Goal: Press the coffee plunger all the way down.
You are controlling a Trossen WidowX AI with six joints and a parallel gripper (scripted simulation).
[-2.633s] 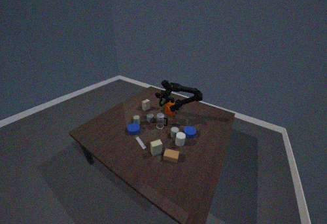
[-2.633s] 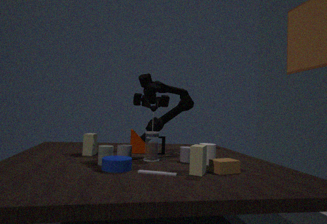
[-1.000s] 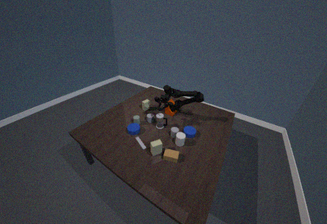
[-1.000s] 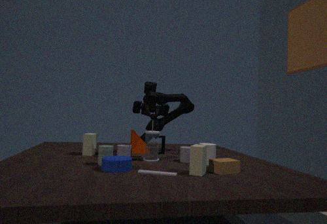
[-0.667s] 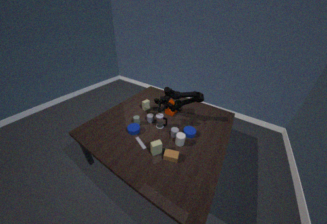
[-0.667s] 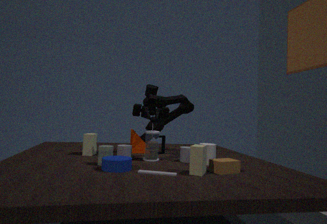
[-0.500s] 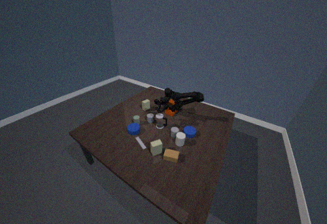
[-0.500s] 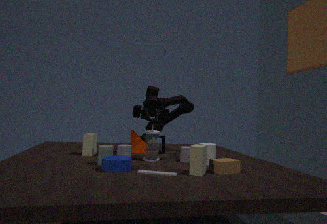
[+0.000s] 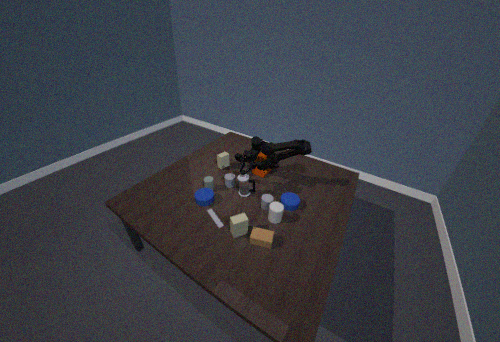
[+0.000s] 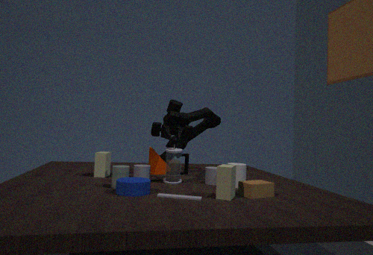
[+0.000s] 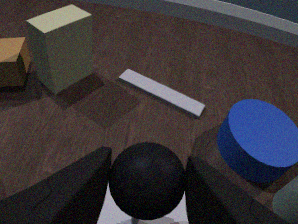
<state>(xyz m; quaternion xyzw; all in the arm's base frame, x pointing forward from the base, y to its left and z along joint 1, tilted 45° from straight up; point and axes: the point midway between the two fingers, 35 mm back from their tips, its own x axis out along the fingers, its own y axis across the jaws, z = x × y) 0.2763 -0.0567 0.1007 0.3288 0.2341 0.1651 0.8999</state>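
Now: gripper tip 3 cm past the glass coffee press, 1 cm to the right of it and 9 cm above it. The rest, counted from my gripper tip: white bar (24 cm ahead, 18 cm below); tan block (20 cm ahead, 29 cm to the left, 16 cm below).
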